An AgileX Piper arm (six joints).
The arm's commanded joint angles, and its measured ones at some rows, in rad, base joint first. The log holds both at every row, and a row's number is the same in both.
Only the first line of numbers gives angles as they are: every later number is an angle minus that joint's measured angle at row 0.
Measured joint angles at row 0:
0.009 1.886 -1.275 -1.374 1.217 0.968
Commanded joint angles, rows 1 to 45:
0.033 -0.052 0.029 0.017 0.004 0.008
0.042 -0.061 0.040 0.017 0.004 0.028
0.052 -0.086 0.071 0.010 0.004 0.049
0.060 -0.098 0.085 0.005 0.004 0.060
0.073 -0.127 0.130 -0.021 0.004 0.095
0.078 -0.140 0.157 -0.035 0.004 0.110
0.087 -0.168 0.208 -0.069 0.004 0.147
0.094 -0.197 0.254 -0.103 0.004 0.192
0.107 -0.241 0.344 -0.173 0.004 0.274
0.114 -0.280 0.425 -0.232 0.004 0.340
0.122 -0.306 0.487 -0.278 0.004 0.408
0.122 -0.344 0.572 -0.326 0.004 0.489
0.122 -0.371 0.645 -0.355 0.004 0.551
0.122 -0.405 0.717 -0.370 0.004 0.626
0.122 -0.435 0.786 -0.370 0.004 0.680
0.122 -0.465 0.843 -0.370 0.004 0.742
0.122 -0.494 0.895 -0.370 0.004 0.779
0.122 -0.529 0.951 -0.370 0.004 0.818
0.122 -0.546 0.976 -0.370 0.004 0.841
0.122 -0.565 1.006 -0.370 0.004 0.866
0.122 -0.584 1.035 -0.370 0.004 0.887
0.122 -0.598 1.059 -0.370 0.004 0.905
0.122 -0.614 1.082 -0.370 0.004 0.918
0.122 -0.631 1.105 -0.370 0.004 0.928
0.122 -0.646 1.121 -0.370 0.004 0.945
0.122 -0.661 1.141 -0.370 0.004 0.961
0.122 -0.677 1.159 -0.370 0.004 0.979
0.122 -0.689 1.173 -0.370 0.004 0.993
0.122 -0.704 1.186 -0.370 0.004 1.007
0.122 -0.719 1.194 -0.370 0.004 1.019
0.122 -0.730 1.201 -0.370 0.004 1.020
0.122 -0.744 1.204 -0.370 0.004 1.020
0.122 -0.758 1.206 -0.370 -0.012 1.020
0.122 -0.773 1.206 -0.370 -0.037 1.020
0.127 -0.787 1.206 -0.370 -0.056 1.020
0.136 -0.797 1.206 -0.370 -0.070 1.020
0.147 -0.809 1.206 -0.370 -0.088 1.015
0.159 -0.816 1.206 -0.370 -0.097 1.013
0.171 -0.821 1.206 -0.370 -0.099 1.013
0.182 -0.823 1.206 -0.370 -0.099 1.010
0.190 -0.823 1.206 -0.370 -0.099 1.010
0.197 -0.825 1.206 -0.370 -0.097 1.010
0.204 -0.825 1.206 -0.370 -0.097 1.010
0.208 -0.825 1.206 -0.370 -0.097 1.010
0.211 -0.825 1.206 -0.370 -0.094 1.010
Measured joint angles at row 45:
0.194 -0.818 1.200 -0.355 -0.096 1.011
